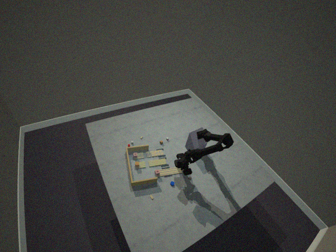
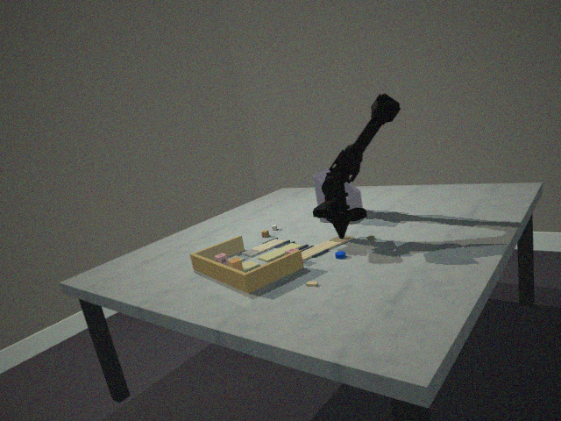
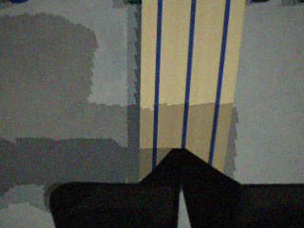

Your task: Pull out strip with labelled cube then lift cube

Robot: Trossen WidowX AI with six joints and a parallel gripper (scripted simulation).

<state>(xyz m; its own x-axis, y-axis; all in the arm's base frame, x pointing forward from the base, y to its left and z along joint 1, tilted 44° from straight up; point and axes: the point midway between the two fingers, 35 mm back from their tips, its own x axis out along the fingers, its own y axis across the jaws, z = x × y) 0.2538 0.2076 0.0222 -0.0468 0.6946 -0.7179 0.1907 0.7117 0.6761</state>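
Right now my gripper tip is 90 mm to the right of the brown bit and 20 mm past it. The rest, counted from my gripper tip: red piece: 380 mm to the right, 300 mm ahead, 10 mm above; then blue disc: 130 mm ahead, 70 mm to the left.
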